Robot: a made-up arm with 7 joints. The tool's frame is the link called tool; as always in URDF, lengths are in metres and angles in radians. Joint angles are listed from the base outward. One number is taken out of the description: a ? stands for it. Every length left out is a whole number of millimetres.
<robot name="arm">
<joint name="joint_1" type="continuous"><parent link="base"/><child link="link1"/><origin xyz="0 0.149 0"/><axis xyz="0 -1 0"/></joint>
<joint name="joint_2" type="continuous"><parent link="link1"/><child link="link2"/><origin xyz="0 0 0"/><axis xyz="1 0 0"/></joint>
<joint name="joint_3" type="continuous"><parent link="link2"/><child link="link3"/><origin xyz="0 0 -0.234"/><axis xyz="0 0 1"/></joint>
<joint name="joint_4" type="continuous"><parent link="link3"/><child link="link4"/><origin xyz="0 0 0"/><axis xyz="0 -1 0"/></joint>
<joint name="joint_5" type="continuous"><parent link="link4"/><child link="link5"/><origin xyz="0 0 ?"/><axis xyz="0 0 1"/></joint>
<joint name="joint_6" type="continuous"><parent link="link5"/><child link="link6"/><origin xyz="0 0 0"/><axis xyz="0 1 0"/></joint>
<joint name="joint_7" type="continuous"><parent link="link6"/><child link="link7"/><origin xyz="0 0 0"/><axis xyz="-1 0 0"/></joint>
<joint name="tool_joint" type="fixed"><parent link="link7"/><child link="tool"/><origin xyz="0 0 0"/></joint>
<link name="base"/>
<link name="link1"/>
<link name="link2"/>
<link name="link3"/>
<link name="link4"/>
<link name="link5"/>
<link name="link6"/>
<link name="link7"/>
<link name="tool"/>
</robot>
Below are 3 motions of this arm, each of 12 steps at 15 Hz.
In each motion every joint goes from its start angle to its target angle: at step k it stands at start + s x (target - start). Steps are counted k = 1, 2, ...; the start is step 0. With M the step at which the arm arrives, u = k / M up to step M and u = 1 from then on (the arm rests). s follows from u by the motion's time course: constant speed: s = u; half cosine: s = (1 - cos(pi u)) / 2; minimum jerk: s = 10 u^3 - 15 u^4 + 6 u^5.
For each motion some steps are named. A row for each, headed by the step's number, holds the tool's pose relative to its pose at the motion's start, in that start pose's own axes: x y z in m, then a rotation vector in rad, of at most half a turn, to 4 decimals.
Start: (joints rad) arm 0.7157 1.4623 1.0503 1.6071 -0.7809 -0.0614 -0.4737
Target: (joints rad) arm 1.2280 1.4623 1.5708 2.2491 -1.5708 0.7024 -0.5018
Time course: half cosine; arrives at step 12
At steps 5, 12:
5: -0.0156 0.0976 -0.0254 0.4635 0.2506 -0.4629
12: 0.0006 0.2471 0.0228 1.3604 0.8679 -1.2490

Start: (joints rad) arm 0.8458 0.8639 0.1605 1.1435 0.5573 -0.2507 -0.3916
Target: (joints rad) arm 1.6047 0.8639 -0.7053 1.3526 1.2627 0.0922 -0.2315
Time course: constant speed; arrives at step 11
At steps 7, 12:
7: 0.0857 -0.1203 -0.0133 -0.4717 0.1406 0.3751
12: 0.1401 -0.1663 -0.0041 -0.7894 0.2344 0.4691

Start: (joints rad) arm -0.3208 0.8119 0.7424 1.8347 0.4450 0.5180 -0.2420
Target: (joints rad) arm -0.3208 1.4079 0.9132 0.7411 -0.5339 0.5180 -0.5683
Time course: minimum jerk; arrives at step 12
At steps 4, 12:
4: -0.0098 0.0341 -0.0344 0.2766 0.0613 -0.2532
12: 0.0025 0.1920 -0.0961 1.1468 0.2577 -1.2108

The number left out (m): -0.236
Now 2 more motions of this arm.
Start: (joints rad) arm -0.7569 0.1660 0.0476 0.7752 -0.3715 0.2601 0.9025
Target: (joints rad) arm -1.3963 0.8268 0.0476 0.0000 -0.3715 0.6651 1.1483
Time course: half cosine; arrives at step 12
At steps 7, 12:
7: -0.2749 -0.0036 0.1478 -0.0216 0.9200 0.7560
12: -0.3466 -0.0379 0.3128 0.1254 1.3663 1.2394

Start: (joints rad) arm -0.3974 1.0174 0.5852 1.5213 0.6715 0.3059 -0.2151
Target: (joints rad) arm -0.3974 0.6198 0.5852 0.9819 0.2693 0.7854 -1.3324
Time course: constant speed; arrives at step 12
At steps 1, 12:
1: -0.0169 0.0036 -0.0011 0.1300 0.0899 -0.0177
12: -0.2125 0.0004 0.0552 1.2223 0.9763 -0.8360

